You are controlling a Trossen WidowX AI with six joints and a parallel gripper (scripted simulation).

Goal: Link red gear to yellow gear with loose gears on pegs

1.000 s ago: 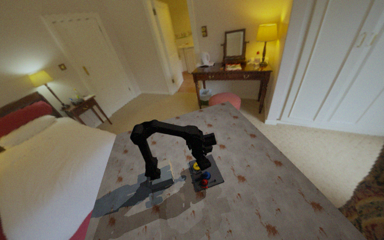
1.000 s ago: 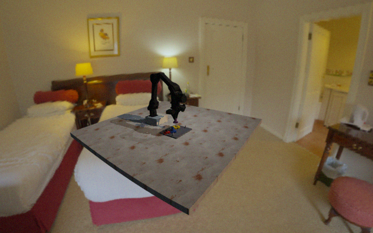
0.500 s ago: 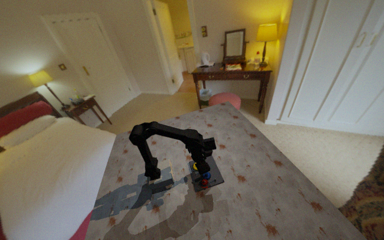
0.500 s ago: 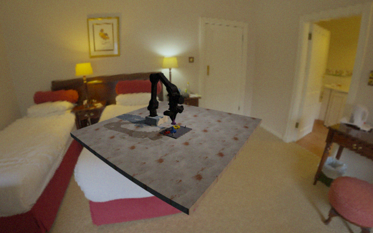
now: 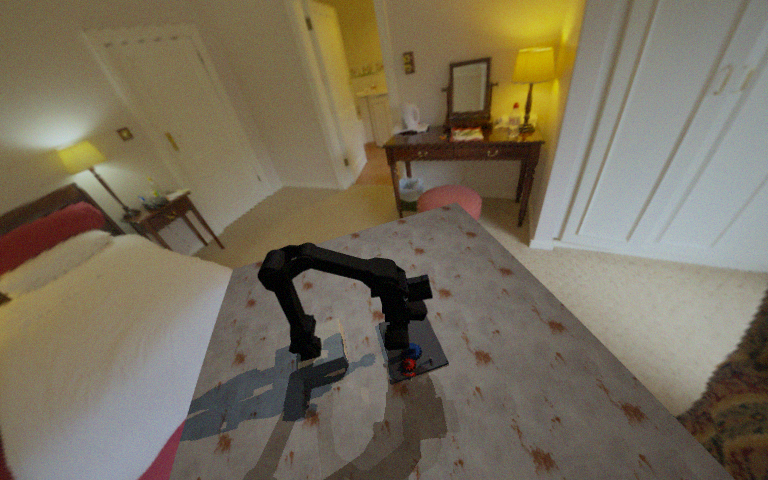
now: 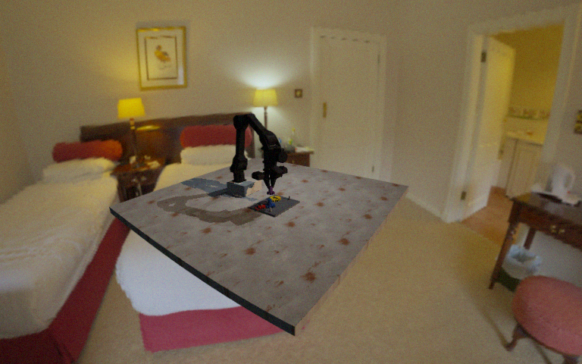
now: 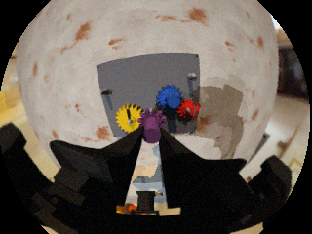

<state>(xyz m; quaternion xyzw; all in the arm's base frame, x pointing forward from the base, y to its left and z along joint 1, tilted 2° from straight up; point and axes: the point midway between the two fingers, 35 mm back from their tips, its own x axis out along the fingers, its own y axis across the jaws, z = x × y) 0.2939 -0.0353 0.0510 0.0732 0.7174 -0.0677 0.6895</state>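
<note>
The purple gear lies 10 mm below my gripper tip. Round my gripper tip: red gear (70 mm to the right, 70 mm below); then blue gear (60 mm below, 40 mm to the right, 30 mm ahead); then yellow gear (70 mm below, 50 mm to the left, 20 mm behind).
</note>
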